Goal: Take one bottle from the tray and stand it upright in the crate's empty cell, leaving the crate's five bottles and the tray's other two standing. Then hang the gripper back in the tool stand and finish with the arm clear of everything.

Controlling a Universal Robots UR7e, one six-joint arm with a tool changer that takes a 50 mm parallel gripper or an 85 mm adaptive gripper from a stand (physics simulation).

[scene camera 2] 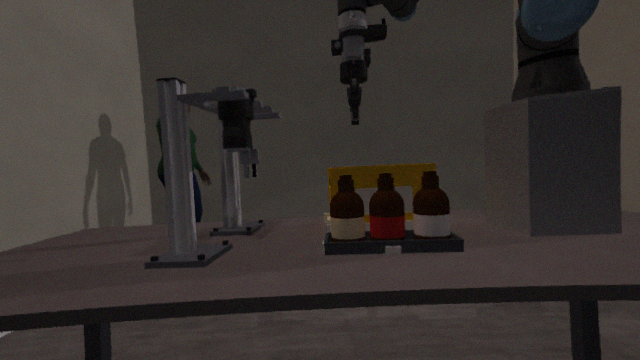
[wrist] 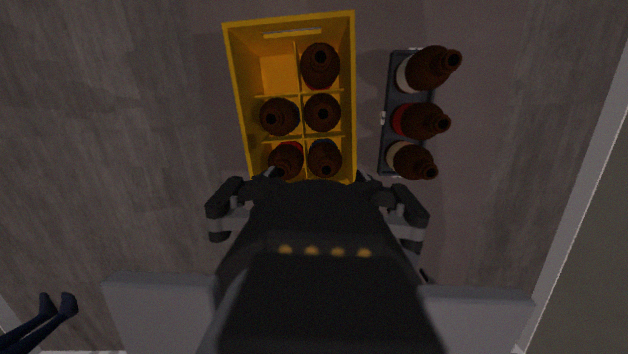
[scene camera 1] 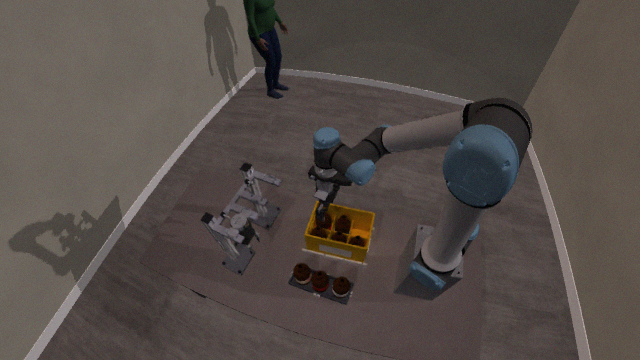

In view: a white-label bottle [scene camera 2: 431, 209], a red-label bottle [scene camera 2: 386, 207] and a parallel gripper [scene camera 2: 235, 114].
The white-label bottle shows as well in the wrist view [wrist: 427, 69].
